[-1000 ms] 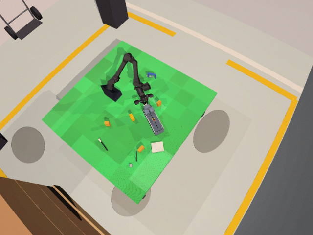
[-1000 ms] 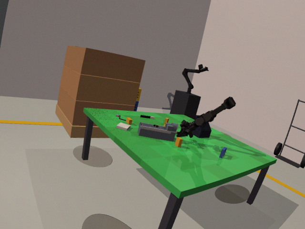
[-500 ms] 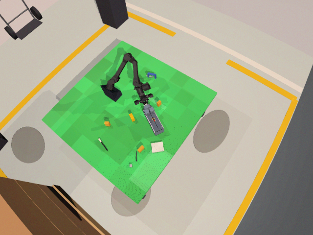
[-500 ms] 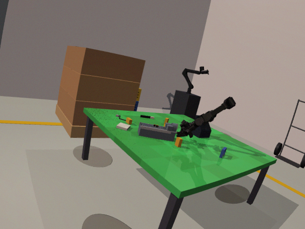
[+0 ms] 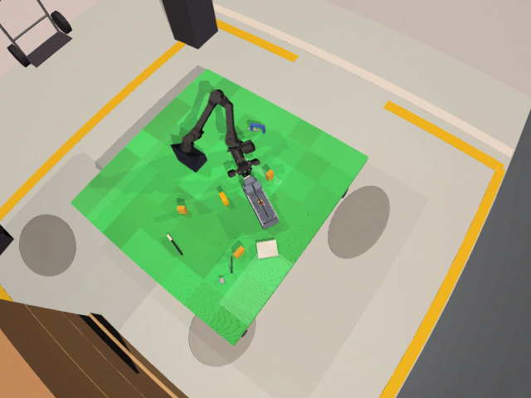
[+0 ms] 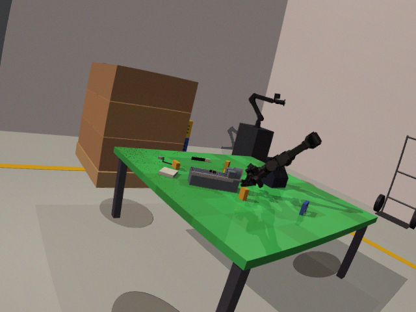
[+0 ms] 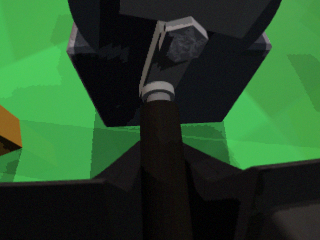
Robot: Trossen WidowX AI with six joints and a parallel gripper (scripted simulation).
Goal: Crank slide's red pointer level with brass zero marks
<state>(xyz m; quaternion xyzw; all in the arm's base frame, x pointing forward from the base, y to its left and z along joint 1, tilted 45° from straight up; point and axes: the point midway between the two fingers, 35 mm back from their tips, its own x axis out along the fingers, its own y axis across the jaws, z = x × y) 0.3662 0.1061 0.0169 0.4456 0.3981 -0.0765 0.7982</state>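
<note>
Right now my gripper tip is 20 mm past the dark handle, 10 mm to the right of it and 30 mm below it. From my gripper tip the other things lie so: blue bracket 180 mm behind, 330 mm to the left; then red pointer 160 mm ahead, 100 mm to the right, 50 mm above; then white pad 300 mm ahead, 270 mm to the right, 20 mm below.
</note>
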